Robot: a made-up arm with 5 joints.
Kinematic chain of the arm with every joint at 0, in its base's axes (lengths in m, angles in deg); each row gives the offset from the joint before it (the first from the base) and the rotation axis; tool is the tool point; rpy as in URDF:
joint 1: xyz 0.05 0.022 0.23 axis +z
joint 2: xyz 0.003 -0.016 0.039 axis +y
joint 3: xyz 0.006 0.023 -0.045 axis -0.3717 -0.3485 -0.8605
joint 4: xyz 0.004 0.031 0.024 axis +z
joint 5: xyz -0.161 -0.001 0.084 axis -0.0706 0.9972 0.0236
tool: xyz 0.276 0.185 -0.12 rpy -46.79 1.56 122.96
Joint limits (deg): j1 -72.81..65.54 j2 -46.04..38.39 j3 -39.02..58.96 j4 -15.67..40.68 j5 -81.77..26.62
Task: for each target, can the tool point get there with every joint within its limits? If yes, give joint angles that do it. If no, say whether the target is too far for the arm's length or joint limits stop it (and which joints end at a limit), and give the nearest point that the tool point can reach.
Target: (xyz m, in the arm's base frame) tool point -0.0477 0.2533 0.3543
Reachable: yes | joints 33.99 -29.04 -23.95 -0.58 -17.08
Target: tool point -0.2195 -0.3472 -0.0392
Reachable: no: joint limits stop it (at a limit: joint 1, joint 3, joint 4, joint 5) | nearest point -0.1399 -0.0904 0.1432 | short by 0.325 m
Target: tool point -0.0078 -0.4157 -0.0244
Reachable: no: joint limits stop it (at a limit: joint 1, joint 3, joint 4, joint 5) | nearest point 0.1228 -0.1915 0.1051 | short by 0.290 m
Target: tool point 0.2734 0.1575 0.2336
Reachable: yes | joints -27.23 -10.35 3.42 3.58 -0.14
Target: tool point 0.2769 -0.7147 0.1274
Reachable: no: too far | nearest point 0.1550 -0.2348 0.2186 | short by 0.503 m
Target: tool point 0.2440 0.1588 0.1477
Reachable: yes | joints -16.09 2.44 9.40 -7.95 11.23
